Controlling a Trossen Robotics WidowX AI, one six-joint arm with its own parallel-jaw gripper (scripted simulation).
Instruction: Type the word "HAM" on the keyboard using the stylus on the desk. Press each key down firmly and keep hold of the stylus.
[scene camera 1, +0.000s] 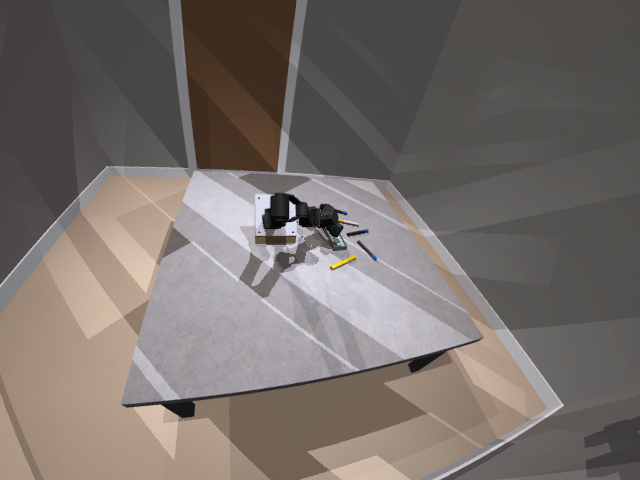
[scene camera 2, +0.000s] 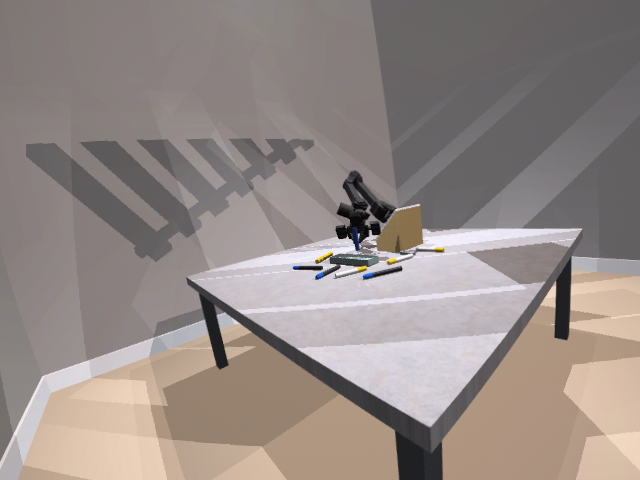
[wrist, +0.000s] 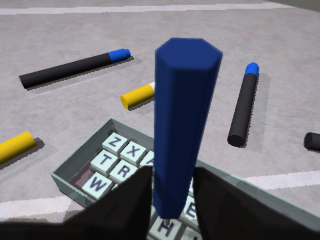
I see my gripper (scene camera 2: 356, 242) and a blue stylus (wrist: 186, 69).
My gripper is seen too in the wrist view (wrist: 172, 175).
